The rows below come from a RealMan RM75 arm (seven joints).
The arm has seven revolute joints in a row. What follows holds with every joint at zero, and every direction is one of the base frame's.
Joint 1 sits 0.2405 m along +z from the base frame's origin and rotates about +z.
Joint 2 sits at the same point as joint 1 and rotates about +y.
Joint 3 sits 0.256 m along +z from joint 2 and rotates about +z.
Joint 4 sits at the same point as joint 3 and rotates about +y.
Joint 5 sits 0.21 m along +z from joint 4 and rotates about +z.
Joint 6 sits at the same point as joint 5 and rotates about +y.
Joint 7 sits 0.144 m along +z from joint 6 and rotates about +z.
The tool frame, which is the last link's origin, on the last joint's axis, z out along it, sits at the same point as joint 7; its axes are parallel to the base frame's.
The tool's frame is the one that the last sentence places.
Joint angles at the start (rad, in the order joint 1, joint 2, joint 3, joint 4, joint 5, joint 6, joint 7): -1.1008 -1.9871 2.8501 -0.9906 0.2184 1.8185 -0.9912
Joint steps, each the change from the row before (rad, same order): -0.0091 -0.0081 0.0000 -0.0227 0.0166 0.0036 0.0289; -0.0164 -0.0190 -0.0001 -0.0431 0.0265 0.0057 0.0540; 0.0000 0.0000 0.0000 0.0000 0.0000 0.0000 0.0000; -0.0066 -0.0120 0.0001 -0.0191 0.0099 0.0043 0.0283; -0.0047 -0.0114 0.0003 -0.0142 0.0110 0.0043 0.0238; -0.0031 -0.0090 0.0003 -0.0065 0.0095 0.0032 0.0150; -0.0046 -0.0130 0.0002 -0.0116 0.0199 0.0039 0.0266
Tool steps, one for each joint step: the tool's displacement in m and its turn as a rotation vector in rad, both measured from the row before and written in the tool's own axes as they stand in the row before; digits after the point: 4 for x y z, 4 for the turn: 0.0009 0.0008 -0.0012 0.0003 -0.0174 0.0286; 0.0022 0.0021 -0.0011 -0.0001 -0.0285 0.0532; 0.0000 0.0000 0.0000 0.0000 0.0000 0.0000; 0.0016 0.0020 0.0008 -0.0042 -0.0089 0.0278; 0.0012 0.0025 0.0015 -0.0087 -0.0077 0.0226; 0.0011 0.0023 0.0021 -0.0111 -0.0042 0.0145; 0.0007 0.0037 0.0025 -0.0179 -0.0118 0.0236
